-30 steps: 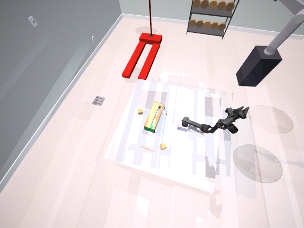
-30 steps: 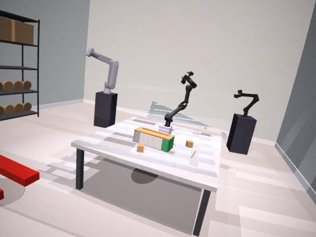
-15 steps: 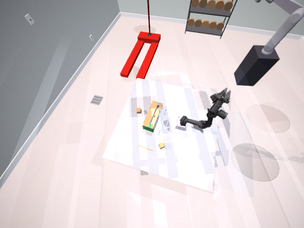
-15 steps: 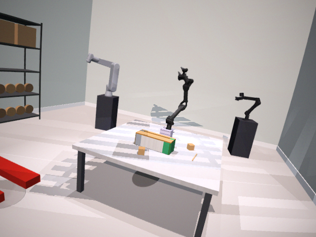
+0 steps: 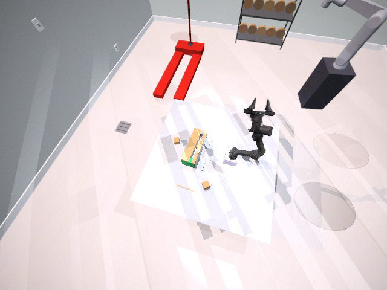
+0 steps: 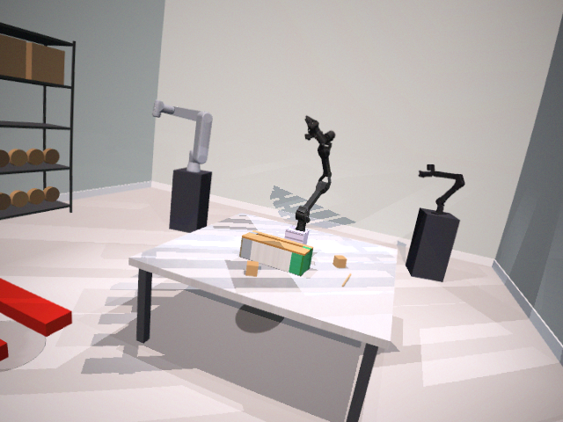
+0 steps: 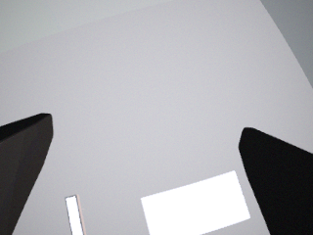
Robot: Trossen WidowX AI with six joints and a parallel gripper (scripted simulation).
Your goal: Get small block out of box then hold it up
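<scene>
Now: the tan block 75 cm below my gripper tip, 41 cm ahead of it and 1 cm to the right of it. Also, from my gripper tip: thin wooden stick (83 cm below, 49 cm ahead, 41 cm to the left); tan box (77 cm below, 40 cm ahead, 1 cm to the left).
</scene>
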